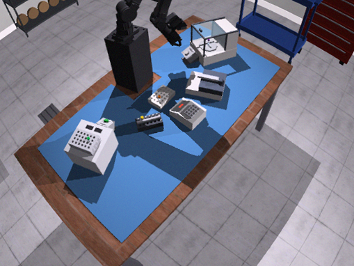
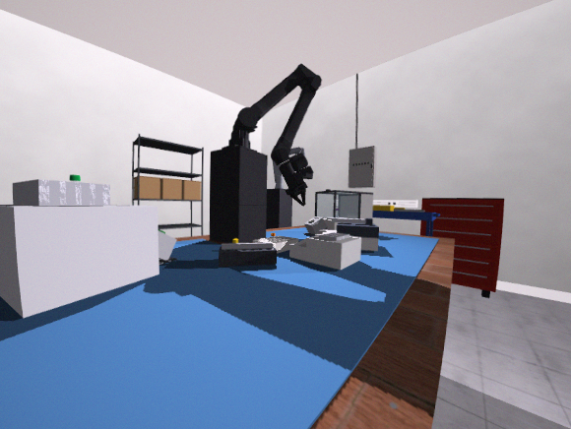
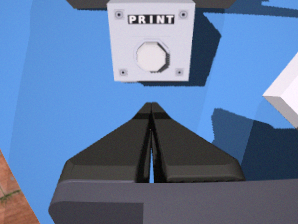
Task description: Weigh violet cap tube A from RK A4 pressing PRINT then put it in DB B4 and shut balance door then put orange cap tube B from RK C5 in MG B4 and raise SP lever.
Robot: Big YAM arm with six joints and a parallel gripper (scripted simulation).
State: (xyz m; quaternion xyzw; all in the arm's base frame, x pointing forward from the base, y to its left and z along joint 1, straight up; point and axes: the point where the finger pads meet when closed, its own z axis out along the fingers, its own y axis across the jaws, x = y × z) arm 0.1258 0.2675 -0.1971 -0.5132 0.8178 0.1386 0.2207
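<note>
Right now my hand is 80 mm above the print key, 40 mm to the right of it and 20 mm short of it. From my hand the other things lie so: tube rack RK 280 mm to the right, 130 mm below, 100 mm ahead; then violet-capped tube 170 mm to the left, 90 mm ahead, 40 mm below; then SP lever 250 mm ahead, 70 mm to the right, 60 mm below.
</note>
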